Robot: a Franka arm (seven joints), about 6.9 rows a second.
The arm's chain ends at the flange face. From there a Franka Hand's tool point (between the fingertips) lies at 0.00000 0.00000 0.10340 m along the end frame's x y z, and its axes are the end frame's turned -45 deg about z.
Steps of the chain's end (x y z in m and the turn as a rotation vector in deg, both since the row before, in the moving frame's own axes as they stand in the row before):
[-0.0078 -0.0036 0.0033 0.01 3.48 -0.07]
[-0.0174 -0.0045 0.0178 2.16 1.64 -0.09]
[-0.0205 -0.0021 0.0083 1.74 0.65 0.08]
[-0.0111 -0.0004 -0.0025 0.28 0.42 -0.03]
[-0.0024 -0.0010 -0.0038 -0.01 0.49 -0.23]
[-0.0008 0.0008 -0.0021 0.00 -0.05 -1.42]
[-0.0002 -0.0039 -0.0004 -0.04 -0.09 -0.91]
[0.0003 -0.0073 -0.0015 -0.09 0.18 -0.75]
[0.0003 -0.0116 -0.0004 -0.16 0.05 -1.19]
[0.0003 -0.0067 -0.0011 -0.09 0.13 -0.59]
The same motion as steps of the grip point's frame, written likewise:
[0.0015 -0.0036 0.0031 -2.45 2.47 -0.07]
[-0.0043 -0.0162 0.0177 0.37 2.69 -0.09]
[-0.0100 -0.0174 0.0082 0.77 1.69 0.08]
[-0.0067 -0.0080 -0.0025 -0.10 0.49 -0.03]
[-0.0004 -0.0018 -0.0038 -0.35 0.34 -0.23]
[-0.0012 -0.0001 -0.0021 0.04 -0.04 -1.42]
[0.0024 -0.0030 -0.0004 0.04 -0.09 -0.91]
[0.0055 -0.0046 -0.0015 -0.19 0.06 -0.75]
[0.0083 -0.0077 -0.0004 -0.15 -0.08 -1.19]
[0.0050 -0.0042 -0.0011 -0.16 0.03 -0.59]

